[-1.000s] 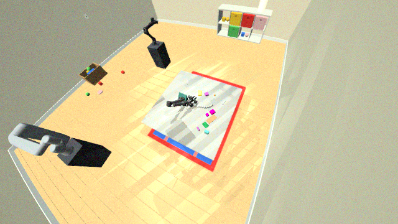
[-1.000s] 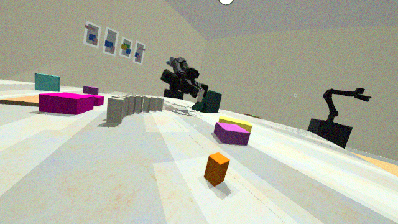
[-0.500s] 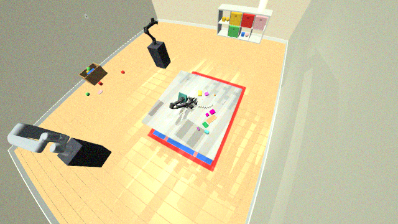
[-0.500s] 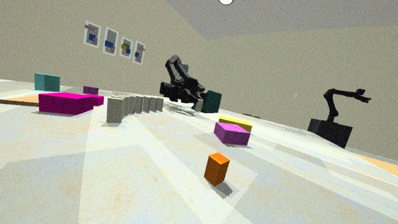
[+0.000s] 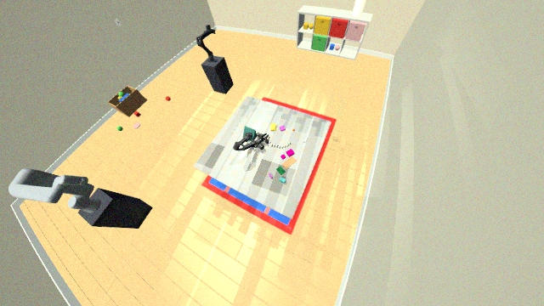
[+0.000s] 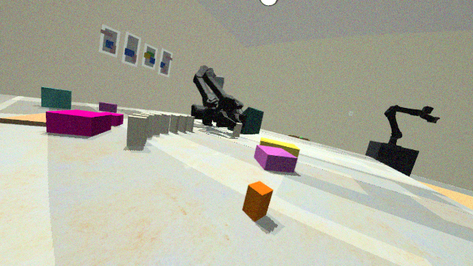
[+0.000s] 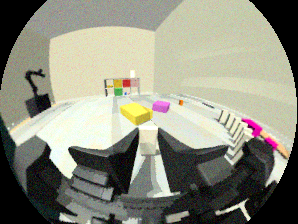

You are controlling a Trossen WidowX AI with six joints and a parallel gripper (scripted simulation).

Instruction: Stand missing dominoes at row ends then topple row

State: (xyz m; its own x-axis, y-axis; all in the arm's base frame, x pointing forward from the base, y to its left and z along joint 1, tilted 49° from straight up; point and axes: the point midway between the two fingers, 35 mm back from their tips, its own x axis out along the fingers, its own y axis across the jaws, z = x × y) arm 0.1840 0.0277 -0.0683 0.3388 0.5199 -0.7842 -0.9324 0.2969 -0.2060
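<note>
Right now the flat yellow block is 14 cm to the left of my gripper tip, 3 cm below it and 1 cm ahead of it. Also, from my gripper tip: magenta block 35 cm ahead, 13 cm to the right, 3 cm below; orange block 27 cm ahead, 19 cm to the left, 3 cm below; purple block 16 cm to the left, 13 cm ahead, 3 cm below.
</note>
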